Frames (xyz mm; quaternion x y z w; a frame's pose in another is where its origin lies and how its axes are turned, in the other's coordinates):
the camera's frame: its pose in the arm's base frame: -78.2 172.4 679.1 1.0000 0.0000 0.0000 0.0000
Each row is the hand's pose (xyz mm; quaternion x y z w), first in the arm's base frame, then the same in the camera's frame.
Working: the arm's base frame: its pose in the camera's frame: 78.2 172.4 679.1 1.0000 0.0000 0.0000 0.0000

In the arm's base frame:
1: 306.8 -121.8 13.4 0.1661 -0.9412 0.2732 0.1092
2: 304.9 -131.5 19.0 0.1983 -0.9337 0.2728 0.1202
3: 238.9 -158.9 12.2 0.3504 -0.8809 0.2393 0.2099
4: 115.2 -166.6 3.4 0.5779 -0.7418 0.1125 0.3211
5: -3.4 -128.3 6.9 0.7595 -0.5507 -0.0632 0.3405
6: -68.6 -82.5 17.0 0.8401 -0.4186 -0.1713 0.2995
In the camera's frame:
1: 385.0 294.2 665.7 -0.1092 0.2732 0.9412 0.1661
2: 383.1 303.9 660.1 -0.1202 0.2728 0.9337 0.1983
3: 317.1 331.3 666.9 -0.2099 0.2393 0.8809 0.3504
4: 193.4 339.0 675.7 -0.3211 0.1125 0.7418 0.5779
5: 74.8 300.7 672.2 -0.3405 -0.0632 0.5507 0.7595
6: 9.6 254.9 662.1 -0.2995 -0.1713 0.4186 0.8401

